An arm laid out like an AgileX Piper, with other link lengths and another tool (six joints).
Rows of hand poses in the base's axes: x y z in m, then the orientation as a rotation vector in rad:
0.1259, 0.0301, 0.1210, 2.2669, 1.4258, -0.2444
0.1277, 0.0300, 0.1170, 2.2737, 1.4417, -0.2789
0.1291, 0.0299, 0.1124, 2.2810, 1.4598, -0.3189
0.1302, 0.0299, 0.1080, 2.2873, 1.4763, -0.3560
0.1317, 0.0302, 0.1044, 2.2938, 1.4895, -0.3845
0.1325, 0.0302, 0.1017, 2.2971, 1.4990, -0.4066
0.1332, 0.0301, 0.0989, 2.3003, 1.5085, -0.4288
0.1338, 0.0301, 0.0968, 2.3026, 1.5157, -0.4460
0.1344, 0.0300, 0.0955, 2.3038, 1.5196, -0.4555
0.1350, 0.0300, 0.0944, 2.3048, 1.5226, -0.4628
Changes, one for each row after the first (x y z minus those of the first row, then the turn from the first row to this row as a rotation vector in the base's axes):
0.0018, -0.0001, -0.0040, 0.0016, 0.0304, 0.0000
0.0032, -0.0002, -0.0086, 0.0035, 0.0653, -0.0001
0.0043, -0.0002, -0.0130, 0.0052, 0.0974, -0.0001
0.0058, 0.0001, -0.0166, 0.0084, 0.1228, -0.0006
0.0066, 0.0001, -0.0193, 0.0093, 0.1417, -0.0006
0.0073, 0.0000, -0.0221, 0.0104, 0.1606, -0.0007
0.0079, 0.0000, -0.0242, 0.0111, 0.1751, -0.0007
0.0085, -0.0001, -0.0255, 0.0115, 0.1831, -0.0008
0.0091, -0.0001, -0.0266, 0.0119, 0.1893, -0.0008

